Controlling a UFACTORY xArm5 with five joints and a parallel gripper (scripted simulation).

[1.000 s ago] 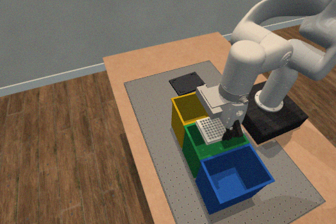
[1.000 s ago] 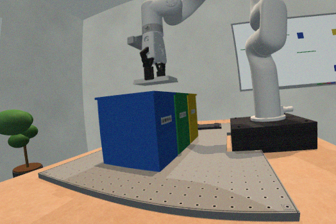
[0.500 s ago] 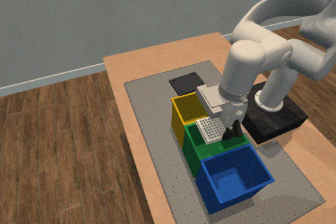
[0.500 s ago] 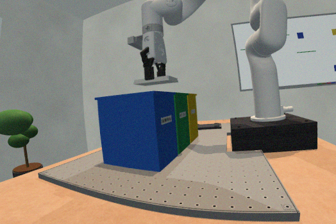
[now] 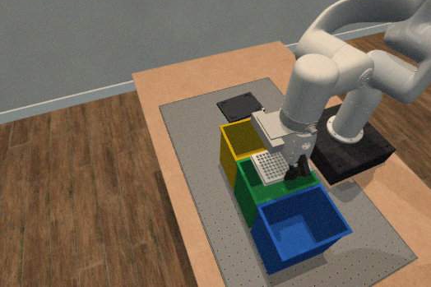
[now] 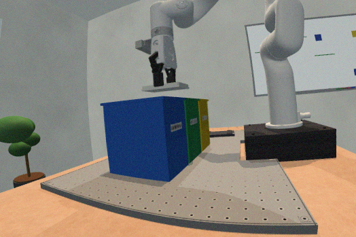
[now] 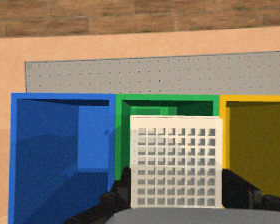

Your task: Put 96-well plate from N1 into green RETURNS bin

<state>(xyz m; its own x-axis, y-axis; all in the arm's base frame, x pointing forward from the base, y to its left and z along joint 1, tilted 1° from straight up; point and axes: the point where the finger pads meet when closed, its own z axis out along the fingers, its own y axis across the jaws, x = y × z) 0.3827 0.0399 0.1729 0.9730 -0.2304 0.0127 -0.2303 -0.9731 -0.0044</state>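
The green bin lies 140 mm below my hand. The rest, counted from my hand: yellow bin 140 mm below, 130 mm to the right, 30 mm behind; blue bin 140 mm below, 130 mm to the left, 30 mm ahead; white 96-well plate 10 mm below.
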